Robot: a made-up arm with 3 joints.
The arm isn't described. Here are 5 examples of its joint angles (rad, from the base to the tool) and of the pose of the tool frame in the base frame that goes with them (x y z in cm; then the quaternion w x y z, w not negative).
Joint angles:
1: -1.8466 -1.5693 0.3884
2: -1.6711 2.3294 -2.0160
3: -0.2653 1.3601 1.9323
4: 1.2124 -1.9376 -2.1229
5: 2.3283 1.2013 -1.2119
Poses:
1: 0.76 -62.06 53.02 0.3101 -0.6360 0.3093 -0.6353
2: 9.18 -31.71 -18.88 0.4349 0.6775 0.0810 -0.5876
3: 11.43 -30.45 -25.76 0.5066 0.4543 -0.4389 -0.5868
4: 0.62 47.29 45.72 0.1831 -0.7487 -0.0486 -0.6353
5: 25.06 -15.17 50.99 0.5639 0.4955 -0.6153 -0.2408
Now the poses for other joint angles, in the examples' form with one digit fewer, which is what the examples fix.
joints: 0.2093 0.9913 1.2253
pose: 17.5 -18.3 -18.9 0.687 0.347 -0.334 -0.544
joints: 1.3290 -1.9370 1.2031
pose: -1.7 33.8 -15.4 0.655 -0.079 0.733 0.167
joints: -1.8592 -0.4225 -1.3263
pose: 29.6 -61.6 0.8 0.564 -0.540 0.581 0.228
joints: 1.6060 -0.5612 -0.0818
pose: 38.1 63.6 20.3 0.659 0.699 0.164 0.226
